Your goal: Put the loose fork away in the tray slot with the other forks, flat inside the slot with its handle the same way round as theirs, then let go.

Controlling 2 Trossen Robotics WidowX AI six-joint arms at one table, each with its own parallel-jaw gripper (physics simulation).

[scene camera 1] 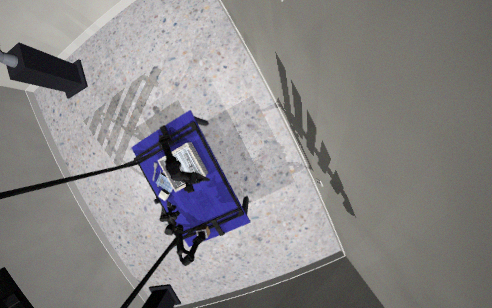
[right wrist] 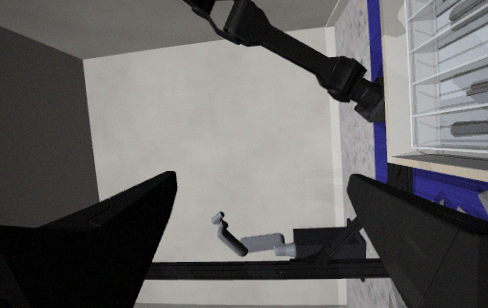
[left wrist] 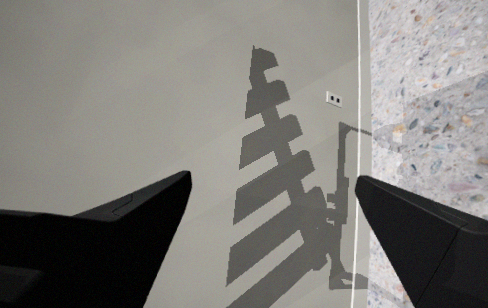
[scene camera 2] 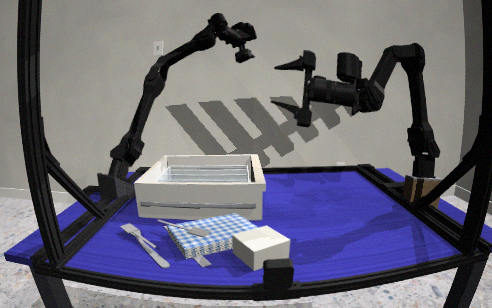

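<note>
Loose cutlery with pale flat heads lies on the blue table: crossed pieces (scene camera 2: 144, 243) at the left, one piece (scene camera 2: 190, 229) on the checked cloth, and one (scene camera 2: 202, 261) partly under it. Which is the fork is too small to tell. The clear slotted tray (right wrist: 412, 100) sits in the pale box (scene camera 2: 200, 197) (right wrist: 396, 110); dark handles (right wrist: 470, 129) lie in its slots, their heads out of view in the right wrist view. My left gripper (scene camera 2: 248, 42) (left wrist: 273, 181) is open and empty, high above the box. My right gripper (scene camera 2: 274, 83) (right wrist: 263, 181) is open and empty, raised, apart from the cutlery.
The blue checked cloth (scene camera 2: 212, 236) (scene camera 1: 163, 183) lies in front of the box. A white block (scene camera 2: 261, 247) (scene camera 1: 164, 195) stands beside it. A brown block (scene camera 2: 421, 190) is by the right arm's base. Black frame posts (scene camera 2: 31, 100) and rails surround the blue table (scene camera 2: 320, 210) (scene camera 1: 200, 202).
</note>
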